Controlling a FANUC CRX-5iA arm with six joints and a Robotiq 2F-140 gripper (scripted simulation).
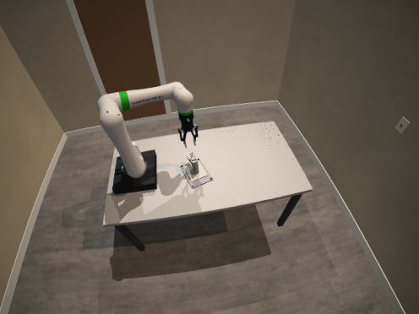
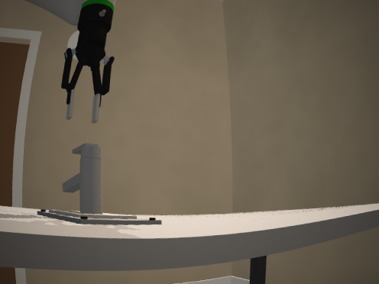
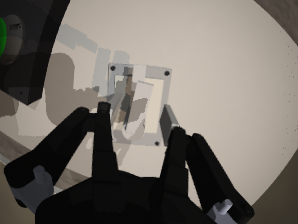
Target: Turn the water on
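My gripper is now 10 cm above the tap lever, 3 cm to the left of it and 1 cm short of it. From my hand the other things lie so: square metal base plate (25 cm below, 8 cm to the right, 2 cm ahead); tap (15 cm below, 5 cm to the right, 1 cm ahead).
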